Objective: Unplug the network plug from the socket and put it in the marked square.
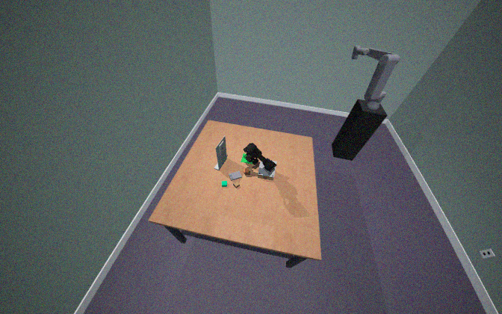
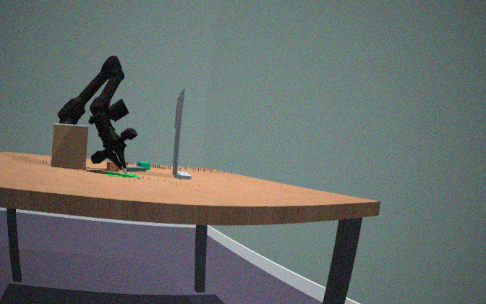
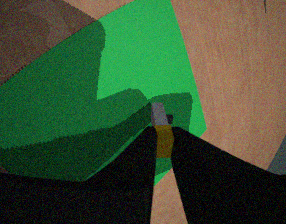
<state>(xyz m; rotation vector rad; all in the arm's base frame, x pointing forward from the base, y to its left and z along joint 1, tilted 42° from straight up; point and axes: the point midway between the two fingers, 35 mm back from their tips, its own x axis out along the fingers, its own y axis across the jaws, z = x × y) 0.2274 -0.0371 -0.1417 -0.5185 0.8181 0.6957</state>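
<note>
Right now the green marked square is 20 mm below my gripper tip and 10 mm behind it. Round my gripper tip: flat grey block: 240 mm to the left, 60 mm ahead, 10 mm below; then yellow network plug: right at my gripper tip; then upright grey panel: 220 mm ahead, 130 mm to the left, 120 mm above.
</note>
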